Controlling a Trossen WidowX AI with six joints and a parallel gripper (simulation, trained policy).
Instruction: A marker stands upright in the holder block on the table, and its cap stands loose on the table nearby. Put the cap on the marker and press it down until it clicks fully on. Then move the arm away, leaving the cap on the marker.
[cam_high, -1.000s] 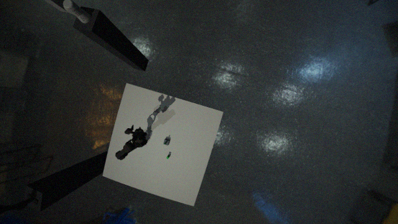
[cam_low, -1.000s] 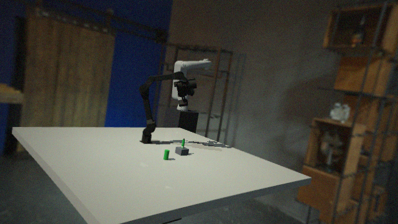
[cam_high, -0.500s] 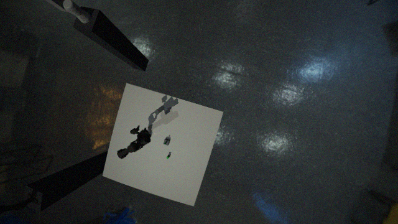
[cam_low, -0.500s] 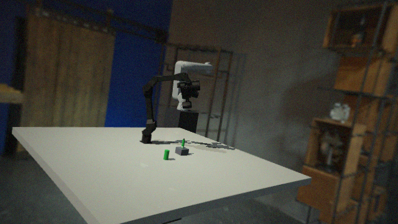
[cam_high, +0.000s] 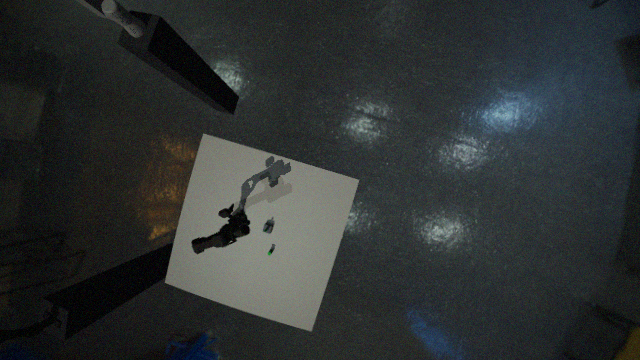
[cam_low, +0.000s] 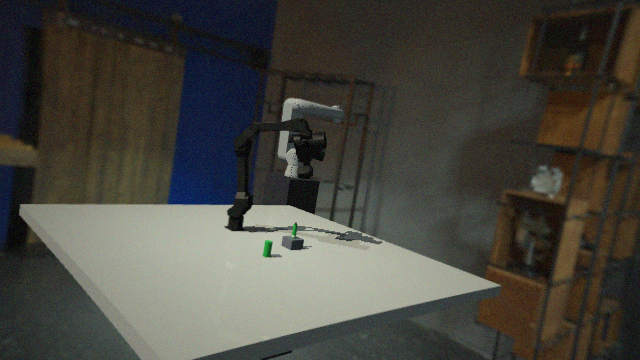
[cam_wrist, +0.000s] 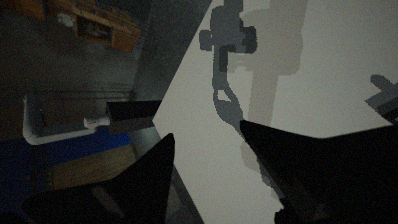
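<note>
My gripper tip is 23 cm short of the green cap, 34 cm to the left of it and 25 cm above it. From my gripper tip the other things lie so: holder block (16 cm ahead, 17 cm to the right, 26 cm below).
</note>
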